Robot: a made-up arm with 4 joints.
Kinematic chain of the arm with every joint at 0, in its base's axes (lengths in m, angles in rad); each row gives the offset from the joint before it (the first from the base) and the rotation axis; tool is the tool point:
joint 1: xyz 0 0 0.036 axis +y
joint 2: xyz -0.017 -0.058 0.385 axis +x
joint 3: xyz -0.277 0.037 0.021 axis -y
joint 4: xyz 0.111 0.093 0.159 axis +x
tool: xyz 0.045 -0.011 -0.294
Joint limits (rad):
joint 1: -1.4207..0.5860
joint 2: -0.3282..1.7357
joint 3: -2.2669..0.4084
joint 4: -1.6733..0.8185
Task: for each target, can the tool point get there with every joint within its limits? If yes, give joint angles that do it. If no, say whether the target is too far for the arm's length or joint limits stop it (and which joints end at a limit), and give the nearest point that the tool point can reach.
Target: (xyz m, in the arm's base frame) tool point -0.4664 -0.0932 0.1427
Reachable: yes | joints -0.3525 0.3664 -1.9728 -0.7440
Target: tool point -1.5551 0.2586 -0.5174
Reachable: no: too far | nearest point -0.7859 0.0433 -0.2437 | short by 0.844 m
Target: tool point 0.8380 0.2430 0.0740
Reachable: no: joint limits stop it (at a limit: joint 1, joint 3) | nearest point 0.1693 0.1480 0.4762 | short by 0.786 m
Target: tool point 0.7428 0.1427 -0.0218
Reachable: no: joint limits stop it (at a limit: joint 1, joint 2, joint 4) | nearest point 0.0892 0.0034 0.2548 | short by 0.723 m
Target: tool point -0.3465 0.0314 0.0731
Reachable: yes | joints -0.6925 1.2372 -1.0755 -0.8519
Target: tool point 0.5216 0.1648 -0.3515
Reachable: no: joint limits stop it (at a limit: joint 1, joint 3, joint 4) | nearest point -0.1485 0.0050 -0.1848 | short by 0.709 m
